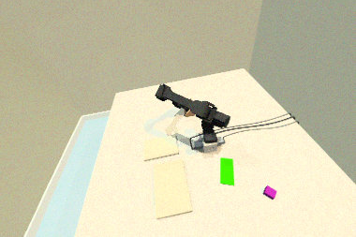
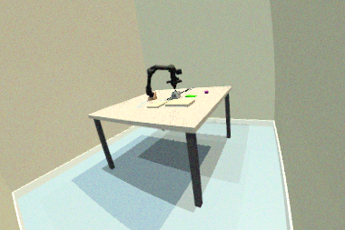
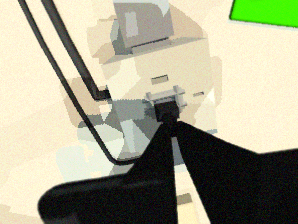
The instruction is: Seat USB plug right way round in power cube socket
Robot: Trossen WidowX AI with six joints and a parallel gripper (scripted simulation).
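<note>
Right now the USB socket is 1 cm to the left of my gripper tip and 4 cm below it. Also, from my gripper tip: green flat block (17 cm ahead, 3 cm to the left, 10 cm below); then dark USB plug (1 cm below); then magenta block (33 cm ahead, 16 cm to the left, 9 cm below).
</note>
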